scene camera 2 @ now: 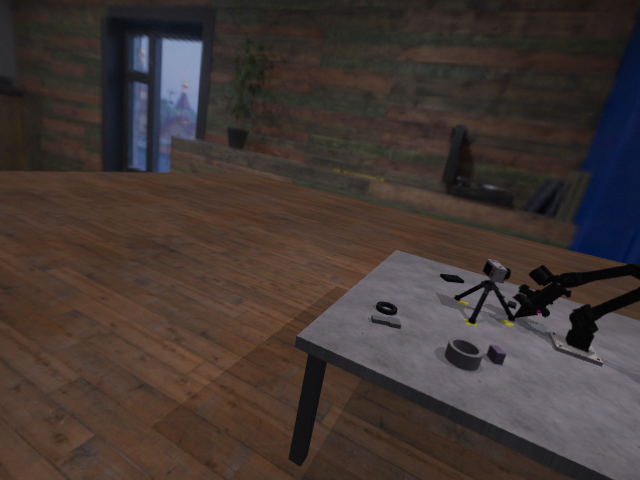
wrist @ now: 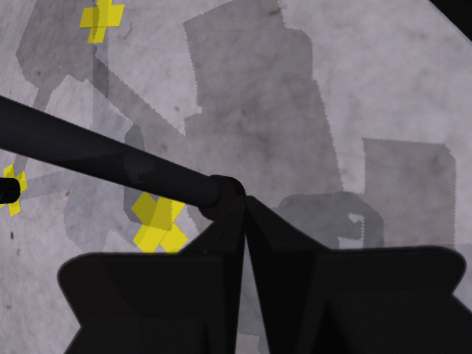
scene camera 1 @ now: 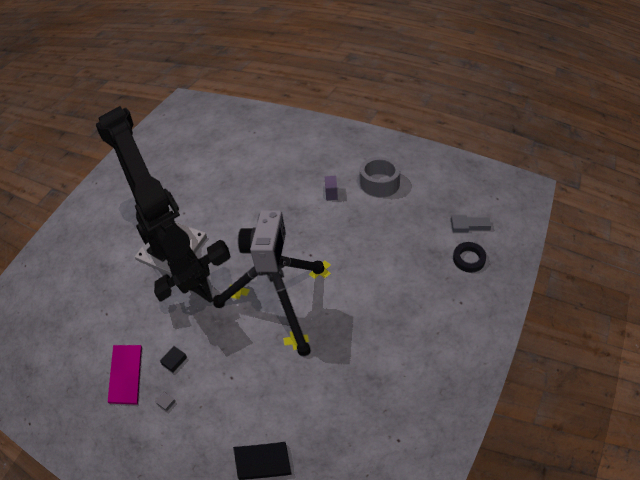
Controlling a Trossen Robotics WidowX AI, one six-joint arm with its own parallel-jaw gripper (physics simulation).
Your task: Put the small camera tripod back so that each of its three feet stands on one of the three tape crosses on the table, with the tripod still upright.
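Frame: origin at the arm's base, x back, y right, z up, level; centimetres.
Where they show: gripper, fingertip midpoint: (scene camera 2: 515, 317) (wrist: 244, 203) (scene camera 1: 211, 301); arm's base, link origin: (scene camera 2: 576, 345).
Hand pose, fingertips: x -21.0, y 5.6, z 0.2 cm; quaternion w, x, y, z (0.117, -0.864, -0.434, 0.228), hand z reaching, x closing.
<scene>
Things, the pixels of their centre, and the offset from my fingertips.
- yellow cross, body centre: (wrist: 101, 16) (scene camera 1: 296, 340) dx -20.4, dy -2.3, dz -1.4 cm
- third cross, body centre: (wrist: 157, 223) (scene camera 2: 506, 323) dx -2.3, dy -6.5, dz -1.4 cm
- magenta slab, body centre: (scene camera 1: 124, 374) dx +5.0, dy +26.7, dz -1.1 cm
- black block, body centre: (scene camera 1: 173, 359) dx -2.1, dy +16.7, dz -0.7 cm
- small grey piece, body centre: (scene camera 1: 165, 401) dx -7.2, dy +26.0, dz -0.9 cm
- black slab, body centre: (scene camera 1: 262, 461) (scene camera 2: 452, 278) dx -31.4, dy +25.3, dz -0.7 cm
- purple block, body centre: (scene camera 1: 331, 188) (scene camera 2: 496, 354) dx -3.3, dy -42.2, dz +0.5 cm
- grey ring, body centre: (scene camera 1: 379, 176) (scene camera 2: 463, 353) dx -11.8, dy -51.6, dz +0.9 cm
- grey bar, body centre: (scene camera 1: 471, 223) (scene camera 2: 385, 321) dx -38.3, dy -50.2, dz -0.7 cm
- black ring, body centre: (scene camera 1: 469, 256) (scene camera 2: 386, 308) dx -42.2, dy -40.1, dz -0.7 cm
The tripod (scene camera 1: 289, 310) (scene camera 2: 481, 304) (wrist: 100, 153) stands upright with a grey camera (scene camera 1: 267, 242) (scene camera 2: 495, 270) on top. In scene camera 1, its near foot (scene camera 1: 303, 349) is at the edge of one yellow cross (scene camera 1: 289, 341), and its right foot (scene camera 1: 317, 267) is over another cross (scene camera 1: 326, 270). Its left foot (scene camera 1: 219, 301) (wrist: 220, 196) is beside the third cross (scene camera 1: 239, 292) (scene camera 2: 507, 322) (wrist: 160, 225), off it on the arm's side. My gripper (scene camera 1: 211, 299) (scene camera 2: 516, 315) (wrist: 244, 203) is shut and empty, with its tips right at the left foot; whether they touch it I cannot tell.
Left of the tripod lie a magenta slab (scene camera 1: 124, 374), a black block (scene camera 1: 173, 359) and a small grey piece (scene camera 1: 165, 401). A black slab (scene camera 1: 262, 460) (scene camera 2: 451, 277) lies nearer. Beyond are a purple block (scene camera 1: 330, 187), a grey ring (scene camera 1: 379, 187), a grey bar (scene camera 1: 470, 223) and a black ring (scene camera 1: 457, 265).
</scene>
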